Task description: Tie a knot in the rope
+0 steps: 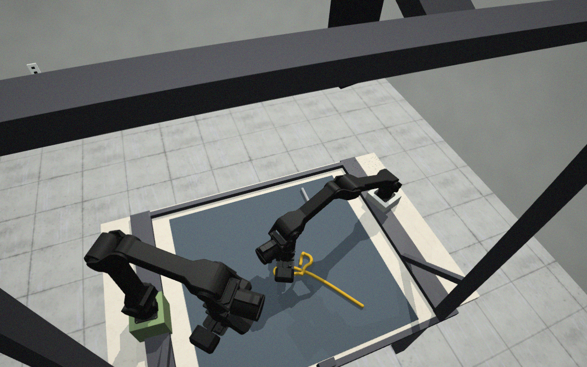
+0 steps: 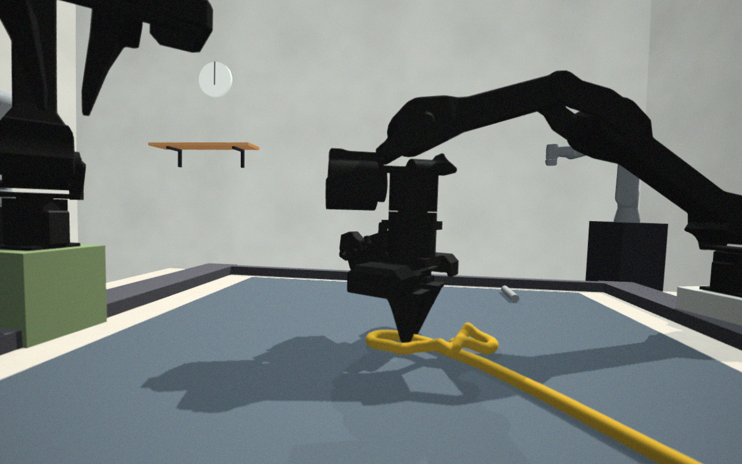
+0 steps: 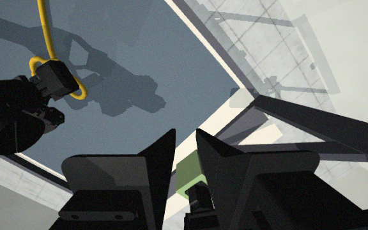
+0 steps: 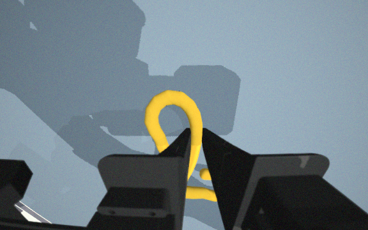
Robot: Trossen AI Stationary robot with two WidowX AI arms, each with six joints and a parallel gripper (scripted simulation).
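Right now my right hand is 10 mm short of the blue-grey mat and 40 mm above it. Also, from my right hand: grey cylinder (230 mm ahead, 240 mm to the right, 30 mm below).
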